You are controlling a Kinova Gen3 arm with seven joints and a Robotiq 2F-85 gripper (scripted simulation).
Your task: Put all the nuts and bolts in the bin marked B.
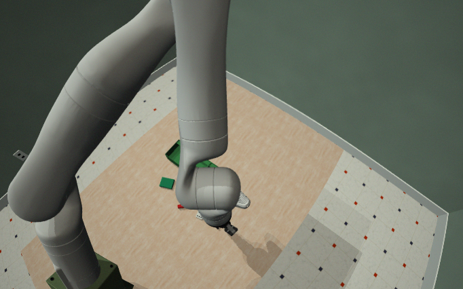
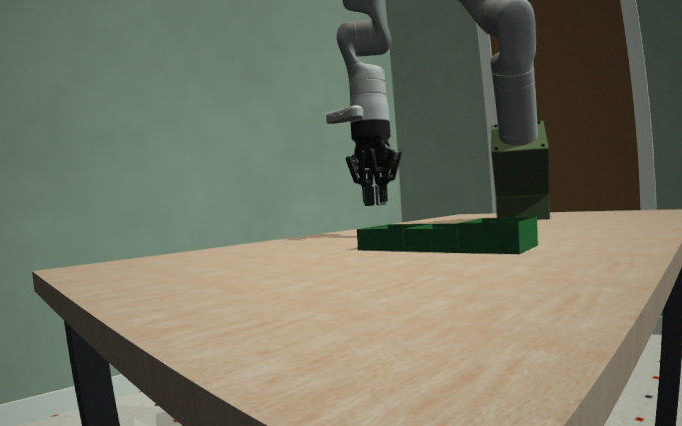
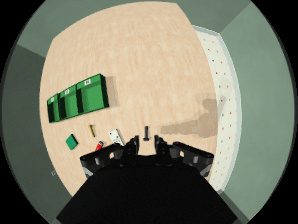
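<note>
Right now my hand is 70 mm above the black bolt and 10 mm past it. The rest, counted from my hand: brass bolt (150 mm to the left, 70 mm below); then white domino (80 mm to the left, 80 mm below, 20 mm behind); then red cylinder (140 mm to the left, 70 mm below, 50 mm behind).
</note>
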